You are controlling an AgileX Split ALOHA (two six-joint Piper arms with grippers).
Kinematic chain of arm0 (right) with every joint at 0, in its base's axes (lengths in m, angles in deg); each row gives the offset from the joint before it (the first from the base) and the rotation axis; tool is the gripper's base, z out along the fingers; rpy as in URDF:
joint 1: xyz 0 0 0.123 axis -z
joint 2: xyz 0 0 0 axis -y
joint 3: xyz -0.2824 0 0.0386 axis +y
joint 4: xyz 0.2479 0 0.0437 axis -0.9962 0 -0.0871
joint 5: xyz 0 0 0 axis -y
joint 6: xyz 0.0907 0 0.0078 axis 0.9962 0 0.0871
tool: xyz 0 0 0 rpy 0 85 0
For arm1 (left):
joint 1: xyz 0 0 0.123 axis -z
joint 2: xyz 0 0 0 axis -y
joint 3: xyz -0.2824 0 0.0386 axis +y
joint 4: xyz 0.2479 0 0.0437 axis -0.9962 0 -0.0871
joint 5: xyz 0 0 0 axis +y
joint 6: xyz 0.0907 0 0.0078 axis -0.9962 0 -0.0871
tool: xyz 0 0 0 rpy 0 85 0
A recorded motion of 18 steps. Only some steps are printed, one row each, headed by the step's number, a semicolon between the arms.
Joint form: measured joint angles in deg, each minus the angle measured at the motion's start. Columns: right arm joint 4, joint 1, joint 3, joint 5, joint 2, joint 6; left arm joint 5, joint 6, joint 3, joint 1, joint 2, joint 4.
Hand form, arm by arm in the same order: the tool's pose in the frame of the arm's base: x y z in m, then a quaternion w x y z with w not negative. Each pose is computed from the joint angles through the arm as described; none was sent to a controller.
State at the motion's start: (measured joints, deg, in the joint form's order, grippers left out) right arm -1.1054 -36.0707 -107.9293 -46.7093 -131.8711 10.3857; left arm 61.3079 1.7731 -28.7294 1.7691 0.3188 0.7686
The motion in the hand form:
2: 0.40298 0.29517 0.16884 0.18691 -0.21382 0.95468 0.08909; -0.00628 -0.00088 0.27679 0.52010 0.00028 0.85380 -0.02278
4: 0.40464 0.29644 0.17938 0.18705 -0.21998 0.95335 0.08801; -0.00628 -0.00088 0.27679 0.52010 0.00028 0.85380 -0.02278
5: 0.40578 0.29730 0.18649 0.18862 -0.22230 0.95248 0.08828; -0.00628 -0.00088 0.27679 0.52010 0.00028 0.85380 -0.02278
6: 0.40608 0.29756 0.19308 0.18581 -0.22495 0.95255 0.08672; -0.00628 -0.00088 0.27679 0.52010 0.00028 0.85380 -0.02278
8: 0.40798 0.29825 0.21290 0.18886 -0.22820 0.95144 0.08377; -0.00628 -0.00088 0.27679 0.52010 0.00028 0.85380 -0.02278
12: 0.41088 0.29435 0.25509 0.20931 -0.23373 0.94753 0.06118; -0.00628 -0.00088 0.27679 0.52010 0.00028 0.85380 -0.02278
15: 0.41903 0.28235 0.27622 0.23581 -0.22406 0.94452 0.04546; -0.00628 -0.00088 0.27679 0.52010 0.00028 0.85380 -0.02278
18: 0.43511 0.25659 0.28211 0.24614 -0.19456 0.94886 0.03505; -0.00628 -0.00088 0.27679 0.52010 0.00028 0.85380 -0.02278
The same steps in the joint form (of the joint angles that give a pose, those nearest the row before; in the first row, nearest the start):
2: 0.00 0.00 -1.23 -1.70 0.00 -0.12; 0.00 0.00 0.00 0.00 0.00 0.00
4: 0.00 0.00 -3.68 -4.19 0.00 -0.82; 0.00 0.00 0.00 0.00 0.00 0.00
5: 0.00 0.00 -5.30 -5.63 0.00 -1.08; 0.00 0.00 0.00 0.00 0.00 0.00
6: 0.00 0.00 -6.87 -7.57 0.00 -1.35; 0.00 0.00 0.00 0.00 0.00 0.00
8: 0.47 0.00 -11.37 -11.88 0.00 -1.51; 0.00 0.00 0.00 0.00 0.00 0.00
12: 3.84 0.00 -20.68 -20.04 0.06 -1.51; 0.00 0.00 0.00 0.00 0.00 0.00
15: 6.38 1.21 -24.88 -22.12 0.19 -1.51; 0.00 0.00 0.00 0.00 0.00 0.00
18: 7.19 4.52 -25.85 -22.34 0.31 -1.26; 0.00 0.00 0.00 0.00 0.00 0.00

